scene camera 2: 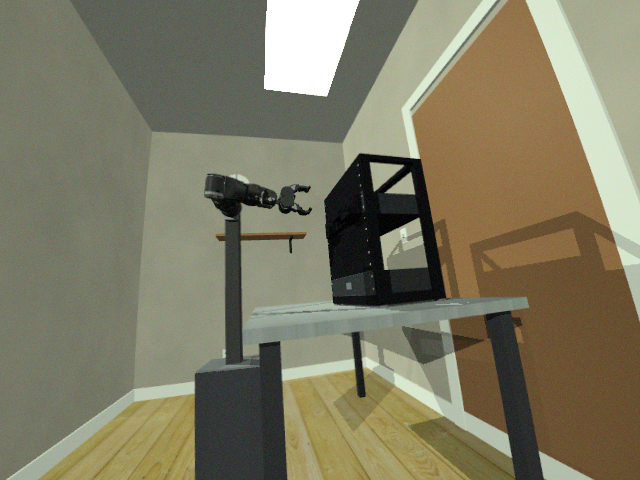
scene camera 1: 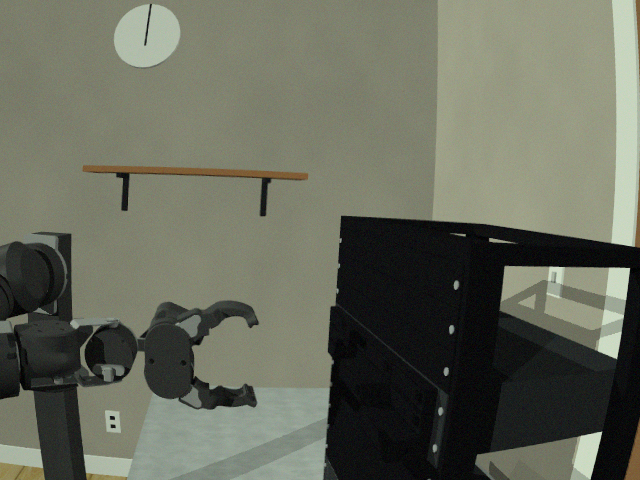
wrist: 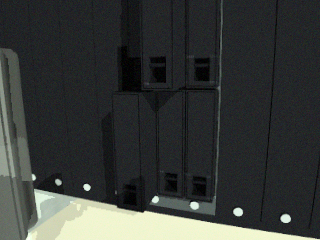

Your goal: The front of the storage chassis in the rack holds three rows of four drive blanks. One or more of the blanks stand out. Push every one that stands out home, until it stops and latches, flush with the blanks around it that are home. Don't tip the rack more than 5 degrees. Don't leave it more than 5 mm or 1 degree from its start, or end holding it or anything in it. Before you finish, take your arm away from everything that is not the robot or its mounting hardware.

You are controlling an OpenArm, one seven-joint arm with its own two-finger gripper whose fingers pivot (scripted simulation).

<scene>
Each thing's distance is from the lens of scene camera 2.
arm post [scene camera 2: 233, 329]: 118 cm
</scene>
